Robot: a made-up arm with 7 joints.
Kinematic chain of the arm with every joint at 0, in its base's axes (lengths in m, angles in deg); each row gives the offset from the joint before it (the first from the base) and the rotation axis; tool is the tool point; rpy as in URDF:
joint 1: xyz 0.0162 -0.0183 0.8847 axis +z
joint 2: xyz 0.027 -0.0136 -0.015 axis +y
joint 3: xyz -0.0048 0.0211 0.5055 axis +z
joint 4: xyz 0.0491 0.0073 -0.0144 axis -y
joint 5: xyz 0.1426 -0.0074 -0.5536 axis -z
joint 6: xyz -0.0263 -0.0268 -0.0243 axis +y
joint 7: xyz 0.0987 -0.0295 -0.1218 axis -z
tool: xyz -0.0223 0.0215 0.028 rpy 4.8 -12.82 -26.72
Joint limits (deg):
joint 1: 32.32..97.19
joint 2: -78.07..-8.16
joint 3: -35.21..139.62
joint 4: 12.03..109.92
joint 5: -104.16..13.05
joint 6: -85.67..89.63
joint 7: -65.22..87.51
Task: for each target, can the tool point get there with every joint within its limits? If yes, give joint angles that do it. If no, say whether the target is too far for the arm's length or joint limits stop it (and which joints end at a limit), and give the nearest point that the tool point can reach.
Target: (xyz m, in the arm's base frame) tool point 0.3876 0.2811 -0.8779
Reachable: no: too far | nearest point -0.1770 0.2104 0.4108 | short by 1.409 m
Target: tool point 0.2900 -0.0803 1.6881
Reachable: yes | joints 65.20 -51.95 -21.10 68.46 -2.05 -20.30 36.79
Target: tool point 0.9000 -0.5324 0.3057
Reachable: no: joint limits stop it (at a limit: joint 1, joint 2, joint 3, joint 7) | nearest point 0.4987 -0.1287 0.8112 | short by 0.761 m
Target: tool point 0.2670 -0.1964 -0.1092
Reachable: no: joint limits stop it (at a limit: joint 1, joint 2, joint 3, joint 7) | nearest point -0.2122 -0.2177 0.4114 | short by 0.708 m
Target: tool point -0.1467 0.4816 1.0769
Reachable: yes | joints 64.79 -34.05 43.33 29.54 -68.95 31.93 -13.83
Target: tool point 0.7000 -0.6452 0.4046
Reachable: no: joint limits stop it (at a limit: joint 1, joint 2, joint 3, joint 6, joint 7) | nearest point 0.4577 -0.1352 0.7872 | short by 0.682 m
